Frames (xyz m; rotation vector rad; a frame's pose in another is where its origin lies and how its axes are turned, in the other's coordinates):
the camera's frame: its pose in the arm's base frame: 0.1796 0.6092 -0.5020 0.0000 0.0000 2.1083
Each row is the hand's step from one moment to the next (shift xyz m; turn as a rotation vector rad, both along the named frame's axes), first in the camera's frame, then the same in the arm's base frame.
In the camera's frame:
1: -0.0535 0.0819 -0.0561 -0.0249 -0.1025 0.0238
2: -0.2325 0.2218 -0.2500 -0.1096 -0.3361 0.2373
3: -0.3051 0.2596 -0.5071 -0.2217 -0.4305 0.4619
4: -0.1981 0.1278 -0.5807 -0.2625 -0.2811 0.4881
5: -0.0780 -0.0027 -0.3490 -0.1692 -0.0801 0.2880
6: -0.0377 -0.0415 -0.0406 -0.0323 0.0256 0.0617
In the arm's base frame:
1: -0.0430 -0.0879 -0.0561 0.1008 0.0311 0.0238
2: -0.0715 -0.3133 -0.2500 0.3448 0.0779 0.2373
3: -0.0668 -0.3950 -0.5071 0.4833 0.0300 0.4619
4: -0.0084 -0.2356 -0.5807 0.3759 -0.0816 0.4881
5: 0.0423 -0.0656 -0.3490 0.1554 -0.1043 0.2880
6: 0.0550 -0.0111 -0.0406 -0.0055 -0.0409 0.0617

